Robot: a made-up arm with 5 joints.
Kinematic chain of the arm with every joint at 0, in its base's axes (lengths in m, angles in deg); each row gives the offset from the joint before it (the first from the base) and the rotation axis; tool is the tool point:
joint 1: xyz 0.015 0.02 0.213 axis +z
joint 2: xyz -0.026 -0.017 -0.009 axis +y
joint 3: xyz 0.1 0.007 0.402 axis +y
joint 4: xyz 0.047 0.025 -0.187 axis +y
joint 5: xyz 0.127 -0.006 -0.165 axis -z
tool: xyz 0.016 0.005 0
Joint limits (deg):
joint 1: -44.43..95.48
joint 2: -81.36..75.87
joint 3: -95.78..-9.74
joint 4: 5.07..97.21
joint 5: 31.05..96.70
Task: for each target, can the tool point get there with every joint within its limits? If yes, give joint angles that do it. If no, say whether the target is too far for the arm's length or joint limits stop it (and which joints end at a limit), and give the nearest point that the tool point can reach.
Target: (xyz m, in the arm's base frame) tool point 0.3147 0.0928 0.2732
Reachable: yes | joints 13.09 3.09 -41.64 63.54 38.20
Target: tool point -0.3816 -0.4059 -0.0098
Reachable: no: joint limits stop it (at a limit: joint 2, joint 3, joint 4, joint 5) | nearest point -0.0605 -0.0611 0.2359 | short by 0.531 m
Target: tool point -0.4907 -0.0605 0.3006
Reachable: no: joint limits stop it (at a limit: joint 2, joint 3, joint 4, joint 5) | nearest point -0.0944 0.0026 0.2359 | short by 0.406 m
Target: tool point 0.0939 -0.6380 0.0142
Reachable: no: joint limits stop it (at a limit: joint 1, joint 5) | nearest point 0.3789 -0.3472 0.0142 | short by 0.407 m
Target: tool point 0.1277 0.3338 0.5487
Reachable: yes | joints 70.78 -18.74 -59.84 49.59 63.57
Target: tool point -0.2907 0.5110 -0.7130
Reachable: no: too far | nearest point -0.0326 0.4633 -0.2021 | short by 0.574 m
